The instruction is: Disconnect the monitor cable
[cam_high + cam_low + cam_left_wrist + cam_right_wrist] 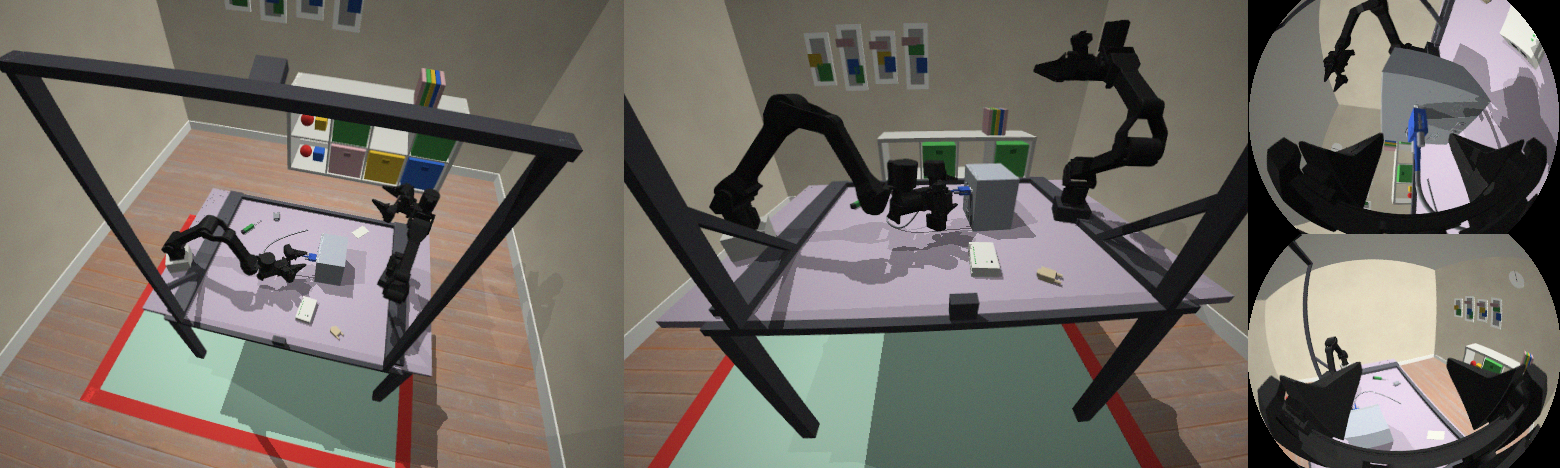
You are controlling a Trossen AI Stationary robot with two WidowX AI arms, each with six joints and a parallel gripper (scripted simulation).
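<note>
Now: the blue plug 50 mm to the right of my left hand, 30 mm ahead of it and 10 mm below it. From my left hand the other things lie so: back panel (80 mm to the right, 50 mm ahead, 30 mm below); grey box (140 mm to the right, 50 mm ahead, 40 mm below); white device (170 mm behind, 100 mm below, 50 mm to the right).
</note>
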